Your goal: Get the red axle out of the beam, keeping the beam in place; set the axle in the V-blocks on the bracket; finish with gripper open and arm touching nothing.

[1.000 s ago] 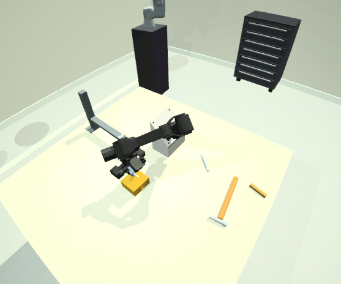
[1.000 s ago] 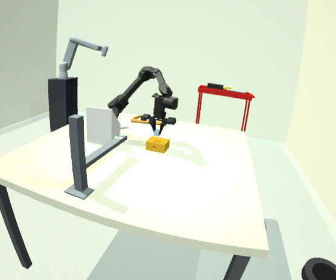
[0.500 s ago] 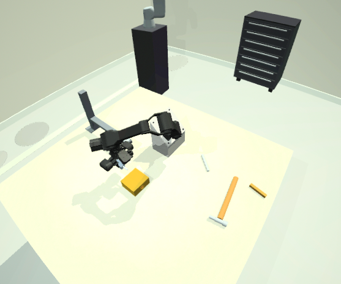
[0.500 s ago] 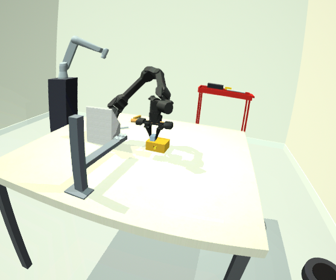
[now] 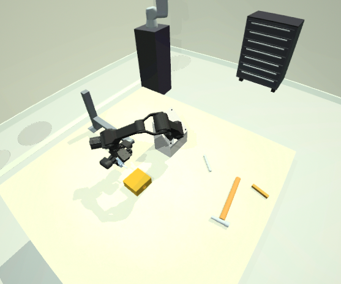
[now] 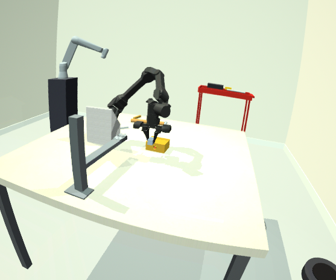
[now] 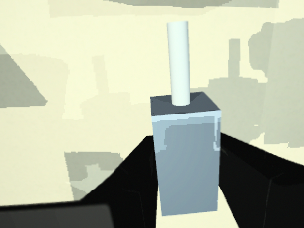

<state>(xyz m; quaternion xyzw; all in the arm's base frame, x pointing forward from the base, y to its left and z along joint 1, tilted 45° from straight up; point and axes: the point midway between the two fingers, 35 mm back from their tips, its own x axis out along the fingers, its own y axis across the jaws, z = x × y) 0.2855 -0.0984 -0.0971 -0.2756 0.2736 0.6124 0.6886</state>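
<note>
Right now my gripper tip is 10 mm short of the yellow beam, 120 mm to the right of it and 50 mm above it. Also, from my gripper tip: orange bar: 280 mm behind, 700 mm to the left, 70 mm below; pale cube: 20 mm to the left, 10 mm above; white rod: 310 mm behind, 380 mm to the left, 70 mm below.
</note>
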